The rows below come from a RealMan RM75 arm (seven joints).
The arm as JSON. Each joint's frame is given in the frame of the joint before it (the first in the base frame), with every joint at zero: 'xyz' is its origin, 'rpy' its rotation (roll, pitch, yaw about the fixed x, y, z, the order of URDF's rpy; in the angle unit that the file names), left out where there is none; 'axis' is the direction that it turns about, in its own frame. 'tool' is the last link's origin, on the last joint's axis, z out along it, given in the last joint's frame.
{
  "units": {
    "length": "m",
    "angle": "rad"
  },
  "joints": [
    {
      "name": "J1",
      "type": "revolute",
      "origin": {
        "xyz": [
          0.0,
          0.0,
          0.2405
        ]
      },
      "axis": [
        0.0,
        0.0,
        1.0
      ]
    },
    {
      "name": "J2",
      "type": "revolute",
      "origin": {
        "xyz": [
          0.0,
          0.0,
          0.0
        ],
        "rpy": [
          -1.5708,
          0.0,
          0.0
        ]
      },
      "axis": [
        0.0,
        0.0,
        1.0
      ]
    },
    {
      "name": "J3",
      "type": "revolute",
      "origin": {
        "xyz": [
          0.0,
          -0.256,
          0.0
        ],
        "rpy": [
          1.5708,
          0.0,
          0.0
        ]
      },
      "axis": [
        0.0,
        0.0,
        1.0
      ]
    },
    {
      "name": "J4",
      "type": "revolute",
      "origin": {
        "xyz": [
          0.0,
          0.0,
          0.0
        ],
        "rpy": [
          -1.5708,
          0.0,
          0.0
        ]
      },
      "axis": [
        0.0,
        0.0,
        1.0
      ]
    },
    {
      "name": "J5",
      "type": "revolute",
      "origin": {
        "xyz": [
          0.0,
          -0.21,
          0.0
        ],
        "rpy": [
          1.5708,
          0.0,
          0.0
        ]
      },
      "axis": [
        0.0,
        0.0,
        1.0
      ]
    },
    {
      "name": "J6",
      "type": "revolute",
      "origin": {
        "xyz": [
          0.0,
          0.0,
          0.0
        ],
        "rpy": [
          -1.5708,
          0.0,
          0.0
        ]
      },
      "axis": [
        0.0,
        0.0,
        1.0
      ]
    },
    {
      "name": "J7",
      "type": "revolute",
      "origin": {
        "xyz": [
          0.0,
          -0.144,
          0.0
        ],
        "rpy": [
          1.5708,
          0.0,
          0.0
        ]
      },
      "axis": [
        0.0,
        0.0,
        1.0
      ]
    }
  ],
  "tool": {
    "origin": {
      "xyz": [
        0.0,
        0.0,
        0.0
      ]
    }
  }
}
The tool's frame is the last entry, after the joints.
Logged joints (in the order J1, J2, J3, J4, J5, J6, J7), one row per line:
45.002 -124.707 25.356 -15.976 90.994 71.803 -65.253
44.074 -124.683 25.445 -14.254 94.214 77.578 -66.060
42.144 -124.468 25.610 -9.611 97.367 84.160 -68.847
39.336 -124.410 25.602 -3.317 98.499 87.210 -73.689
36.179 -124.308 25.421 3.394 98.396 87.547 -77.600
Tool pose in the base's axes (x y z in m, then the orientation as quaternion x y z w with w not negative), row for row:
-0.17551 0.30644 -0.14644 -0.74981 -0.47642 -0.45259 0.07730
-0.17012 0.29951 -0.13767 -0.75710 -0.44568 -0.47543 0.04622
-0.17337 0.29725 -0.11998 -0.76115 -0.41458 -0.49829 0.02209
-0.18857 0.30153 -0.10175 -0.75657 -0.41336 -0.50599 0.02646
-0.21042 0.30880 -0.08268 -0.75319 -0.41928 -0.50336 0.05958
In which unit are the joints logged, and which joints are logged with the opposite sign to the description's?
The joints are logged in degrees. Opposite sign: J1.
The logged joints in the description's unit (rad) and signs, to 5 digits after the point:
-0.78543 -2.17655 0.44255 -0.27883 1.58814 1.25320 -1.13888
-0.76924 -2.17613 0.44410 -0.24878 1.64434 1.35399 -1.15296
-0.73555 -2.17238 0.44698 -0.16774 1.69937 1.46887 -1.20161
-0.68654 -2.17136 0.44684 -0.05789 1.71913 1.52210 -1.28612
-0.63144 -2.16958 0.44368 0.05924 1.71733 1.52798 -1.35438

